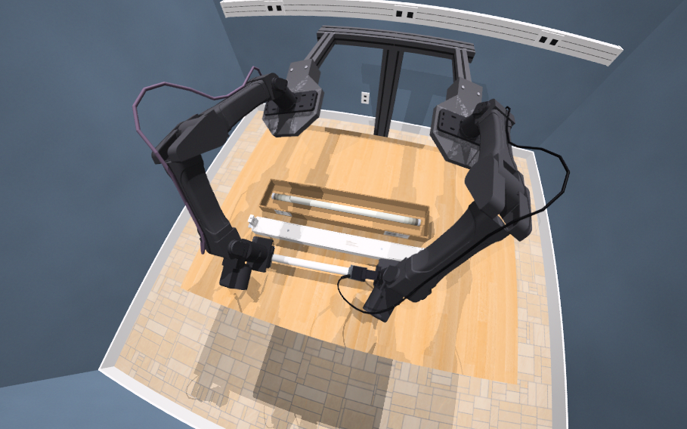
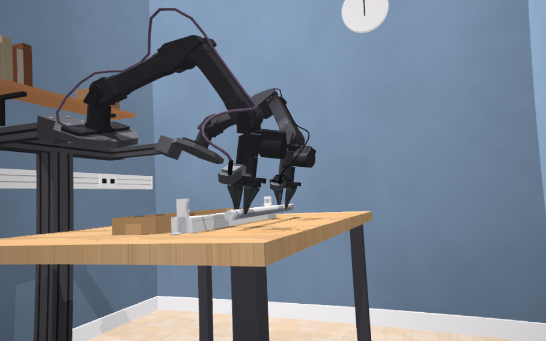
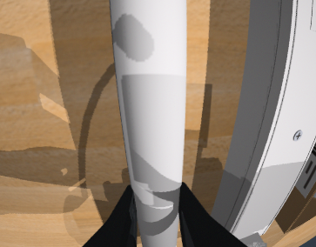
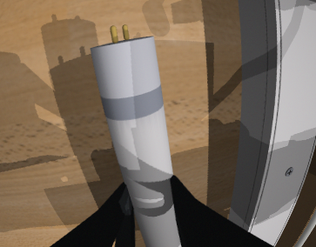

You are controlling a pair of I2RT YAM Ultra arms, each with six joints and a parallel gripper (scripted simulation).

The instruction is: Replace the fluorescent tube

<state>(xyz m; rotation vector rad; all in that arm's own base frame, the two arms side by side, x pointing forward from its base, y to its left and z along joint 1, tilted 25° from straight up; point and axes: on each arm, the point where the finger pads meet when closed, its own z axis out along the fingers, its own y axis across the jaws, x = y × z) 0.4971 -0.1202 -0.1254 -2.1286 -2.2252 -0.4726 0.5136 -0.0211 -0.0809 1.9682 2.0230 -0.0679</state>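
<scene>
The LED tube lies 1 cm ahead of my left hand, 17 cm to the right of it and 1 cm below it. Round my left hand: light fixture 9 cm behind, 19 cm to the right, 1 cm above; then brown carton 23 cm behind, 19 cm to the right, 2 cm below; then old fluorescent tube 23 cm behind, 19 cm to the right, 3 cm below.
</scene>
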